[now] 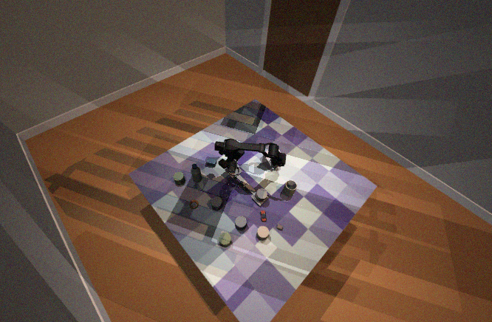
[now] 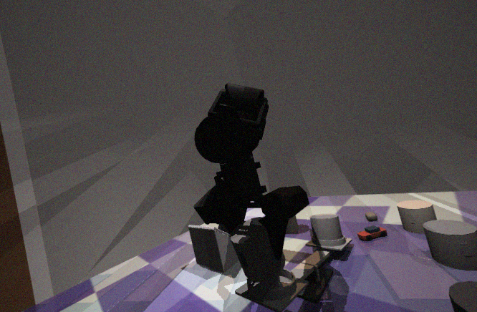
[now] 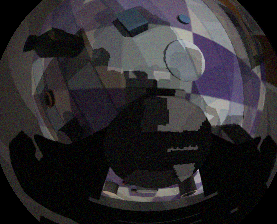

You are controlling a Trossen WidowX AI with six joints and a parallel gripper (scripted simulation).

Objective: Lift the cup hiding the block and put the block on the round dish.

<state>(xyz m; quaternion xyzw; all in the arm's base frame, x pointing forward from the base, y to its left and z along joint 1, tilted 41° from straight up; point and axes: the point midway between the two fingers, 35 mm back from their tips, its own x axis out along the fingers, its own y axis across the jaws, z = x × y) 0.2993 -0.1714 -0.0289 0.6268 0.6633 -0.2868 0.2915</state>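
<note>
Now: the block 1 cm to the left of my gripper tip and 5 cm below it. Round my gripper tip: bottle: 20 cm ahead, 14 cm to the right, 2 cm below; then balance beam: 1 cm behind, 14 cm to the left, 9 cm below; then red toy car: 6 cm ahead, 38 cm to the left, 12 cm below.
</note>
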